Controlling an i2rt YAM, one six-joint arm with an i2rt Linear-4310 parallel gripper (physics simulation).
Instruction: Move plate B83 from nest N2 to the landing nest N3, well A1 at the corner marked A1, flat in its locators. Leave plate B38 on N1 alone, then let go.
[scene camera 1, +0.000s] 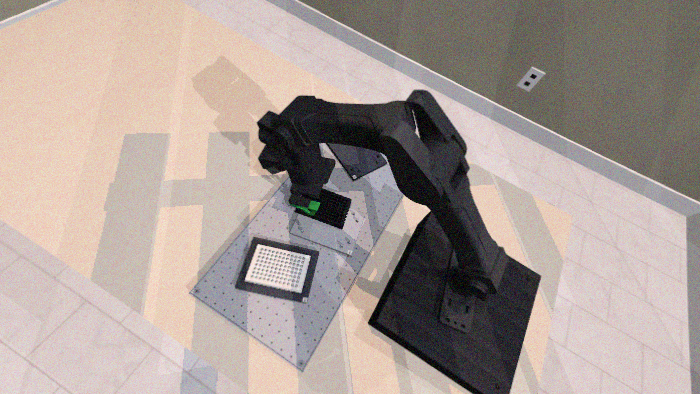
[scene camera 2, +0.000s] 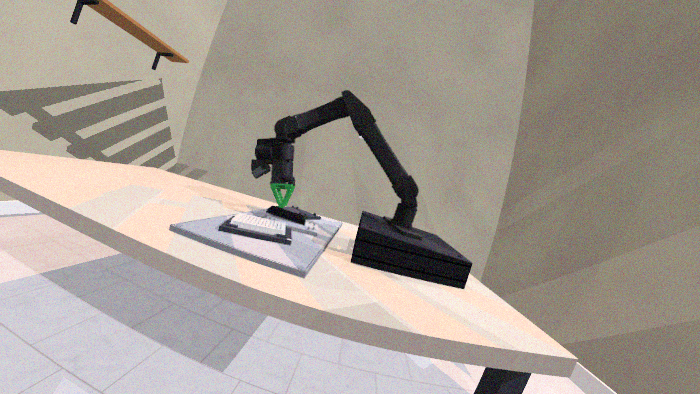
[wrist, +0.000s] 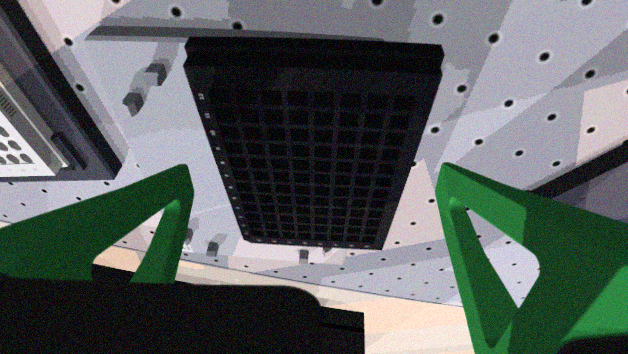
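Observation:
A black well plate (scene camera 1: 327, 207) (scene camera 2: 286, 215) (wrist: 310, 150) lies across the back part of the light grey middle nest (scene camera 1: 320, 237) (wrist: 165, 145), shifted so that locator pegs stand bare beside it. Whether it is level is unclear. Its column numbers run along its left edge in the wrist view. My gripper (scene camera 1: 309, 208) (scene camera 2: 282, 206) (wrist: 314, 177) is open, its green fingers on either side of the black plate with gaps. A white plate (scene camera 1: 277, 267) (scene camera 2: 257, 223) (wrist: 15, 152) sits in a dark nest (scene camera 1: 242, 285) (scene camera 2: 287, 239). Plate and nest names are unreadable.
Another dark nest (scene camera 1: 355, 157) (wrist: 607, 192) stands at the back. All nests are on a perforated grey board (scene camera 1: 280, 320) (scene camera 2: 260, 257) (wrist: 540, 115). The arm's black base block (scene camera 1: 415, 310) (scene camera 2: 410, 260) stands beside the board. A wooden shelf (scene camera 2: 135, 30) hangs on the wall.

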